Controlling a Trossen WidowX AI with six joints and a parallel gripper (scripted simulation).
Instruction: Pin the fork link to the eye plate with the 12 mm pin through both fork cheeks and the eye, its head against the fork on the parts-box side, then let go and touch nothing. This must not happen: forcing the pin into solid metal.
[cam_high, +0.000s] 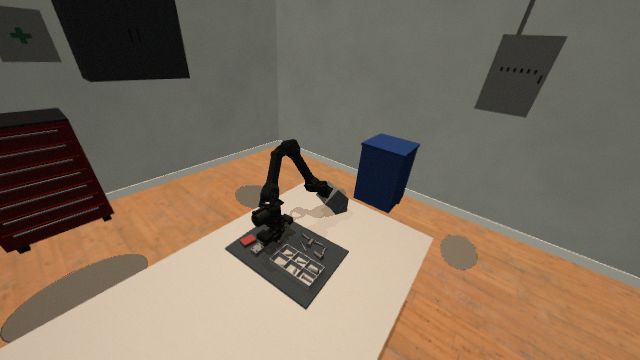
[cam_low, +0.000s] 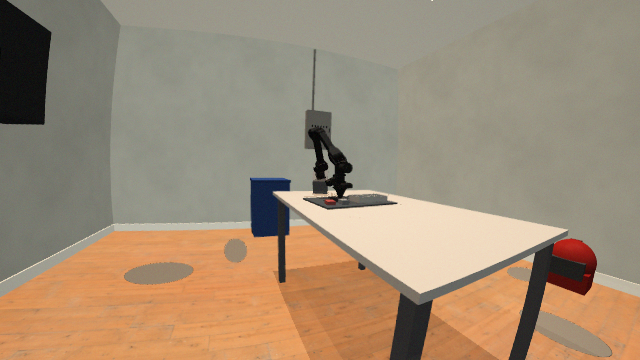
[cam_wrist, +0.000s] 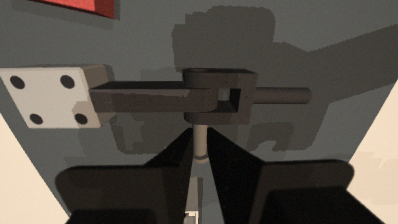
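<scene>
The eye plate is 1 cm ahead of my hand, 3 cm to the right of it and 3 cm below it. The rest, counted from my hand: fork link (2 cm behind, 3 cm to the right, 3 cm below); dark mat (7 cm to the left, 5 cm below); grey block (9 cm ahead, 3 cm to the right, 3 cm below).
</scene>
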